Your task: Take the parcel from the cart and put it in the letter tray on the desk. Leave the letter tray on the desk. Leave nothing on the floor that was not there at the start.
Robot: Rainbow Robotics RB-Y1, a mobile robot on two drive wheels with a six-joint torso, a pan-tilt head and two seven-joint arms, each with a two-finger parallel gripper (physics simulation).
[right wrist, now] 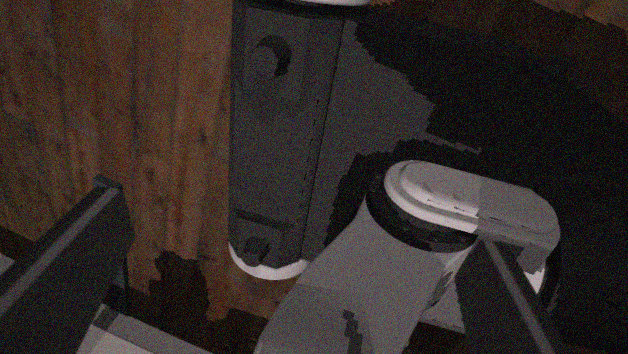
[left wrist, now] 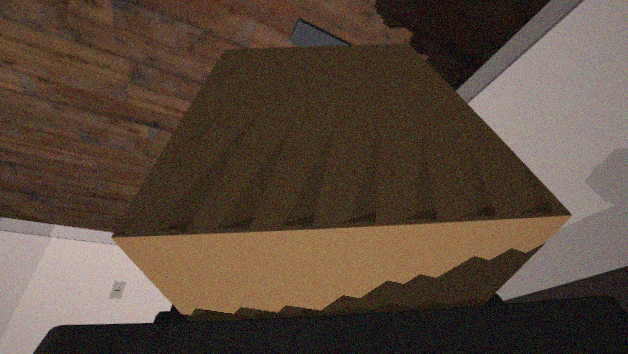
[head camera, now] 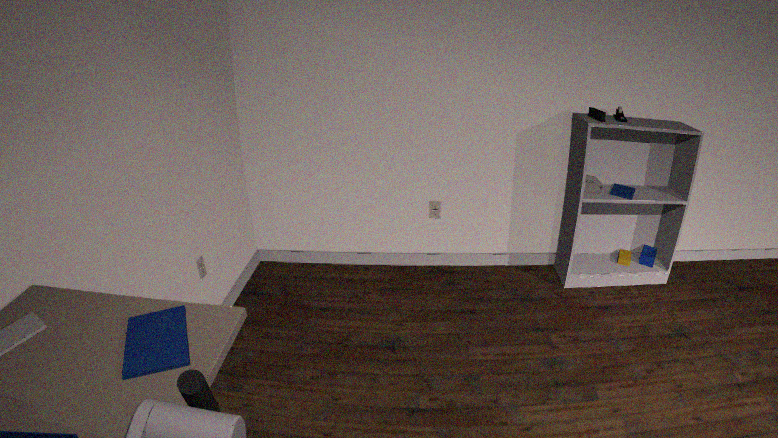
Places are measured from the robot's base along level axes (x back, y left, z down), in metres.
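Where they show: right gripper, between the fingertips: (right wrist: 299, 238).
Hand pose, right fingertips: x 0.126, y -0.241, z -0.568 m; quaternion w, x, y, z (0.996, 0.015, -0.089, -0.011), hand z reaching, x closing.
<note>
Each offset is from my right fingertips to the top centre of the thing. "spot": to the spot under its first point. Level surfaces: height alone.
The parcel {spot: dx -0.268, dy +0.457, dz -0.355 m} (left wrist: 320, 145), a brown box, fills the middle of the left wrist view. My left gripper (left wrist: 335, 309) is shut on it, holding it above the floor. The desk {dz -0.383 m} (head camera: 81, 389) is at the lower left of the head view, with part of my left arm (head camera: 190, 418) over its near edge. A thin blue strip {spot: dx -0.338, dy +0.800, dz -0.441 m} (head camera: 38, 435) shows at the bottom left edge of the head view; I cannot tell whether it is the letter tray. The cart does not show. My right gripper (right wrist: 299, 238) is open and empty, near my own base.
A flat blue folder {dx -0.654, dy +0.712, dz -0.391 m} (head camera: 156, 342) and a pale flat object {dx -0.651, dy +1.146, dz -0.392 m} (head camera: 20, 332) lie on the desk. A grey shelf unit (head camera: 575, 174) with small objects stands against the wall at the right. A grey-blue flat piece (left wrist: 316, 36) shows on the floor beyond the parcel. Walls meet behind the desk.
</note>
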